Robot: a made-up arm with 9 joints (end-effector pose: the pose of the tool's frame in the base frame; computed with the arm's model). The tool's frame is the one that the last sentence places. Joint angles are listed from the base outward.
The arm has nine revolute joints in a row. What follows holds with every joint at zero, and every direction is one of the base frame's. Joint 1 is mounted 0.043 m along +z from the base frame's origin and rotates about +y. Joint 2 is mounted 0.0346 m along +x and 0.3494 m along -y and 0.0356 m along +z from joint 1 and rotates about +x. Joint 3 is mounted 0.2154 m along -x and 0.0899 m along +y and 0.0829 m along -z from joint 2 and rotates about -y. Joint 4 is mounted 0.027 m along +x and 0.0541 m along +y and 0.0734 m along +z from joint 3 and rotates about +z. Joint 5 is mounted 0.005 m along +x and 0.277 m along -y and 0.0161 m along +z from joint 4 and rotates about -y. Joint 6 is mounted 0.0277 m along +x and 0.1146 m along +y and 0.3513 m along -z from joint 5 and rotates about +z. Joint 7 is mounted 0.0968 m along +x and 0.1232 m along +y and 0.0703 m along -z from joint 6 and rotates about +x. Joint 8 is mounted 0.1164 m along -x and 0.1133 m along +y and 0.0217 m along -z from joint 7 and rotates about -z. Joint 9 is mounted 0.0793 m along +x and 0.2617 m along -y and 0.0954 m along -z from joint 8 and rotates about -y. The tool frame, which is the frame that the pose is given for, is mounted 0.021 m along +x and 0.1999 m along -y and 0.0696 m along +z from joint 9; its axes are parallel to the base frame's.
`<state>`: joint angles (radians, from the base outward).
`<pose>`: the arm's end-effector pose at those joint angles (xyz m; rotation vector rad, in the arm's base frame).
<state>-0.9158 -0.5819 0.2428 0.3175 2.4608 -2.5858 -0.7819 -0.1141 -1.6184</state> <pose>0.0397 -0.0984 0.2285 0.7706 0.2399 1.2912</pose>
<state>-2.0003 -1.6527 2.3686 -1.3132 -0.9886 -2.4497 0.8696 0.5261 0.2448</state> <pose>0.4765 -0.2698 0.4591 -2.6994 1.2679 -0.1448</pose>
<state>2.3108 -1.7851 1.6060 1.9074 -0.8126 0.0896 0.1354 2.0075 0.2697</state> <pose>0.6085 -0.2391 -0.0794 0.3979 -0.4870 1.5468</pose>
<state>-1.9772 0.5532 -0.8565 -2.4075 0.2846 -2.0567 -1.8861 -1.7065 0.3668</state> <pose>0.1974 0.2036 -0.7955 2.3728 0.1998 -0.7506</pose>
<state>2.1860 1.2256 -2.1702 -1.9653 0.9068 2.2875 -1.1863 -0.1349 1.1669</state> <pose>0.1153 -0.3016 0.0860 2.8342 0.0799 -0.1692</pose>
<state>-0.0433 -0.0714 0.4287 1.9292 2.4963 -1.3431 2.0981 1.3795 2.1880</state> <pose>-0.6779 -0.2336 0.2312 1.5637 1.5760 -0.3104</pose>
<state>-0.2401 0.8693 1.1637 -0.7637 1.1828 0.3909 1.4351 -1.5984 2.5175</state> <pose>-0.3198 -0.6826 0.3895 -0.0181 0.9095 -0.9925</pose>
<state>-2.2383 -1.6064 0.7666 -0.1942 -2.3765 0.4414 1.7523 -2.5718 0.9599</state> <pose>0.1670 -0.5252 0.0163 0.3501 2.2378 -1.1770</pose>
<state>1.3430 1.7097 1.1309 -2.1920 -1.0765 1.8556 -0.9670 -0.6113 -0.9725</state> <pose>0.2617 -0.6108 0.0851 1.0194 0.7282 -1.2452</pose>
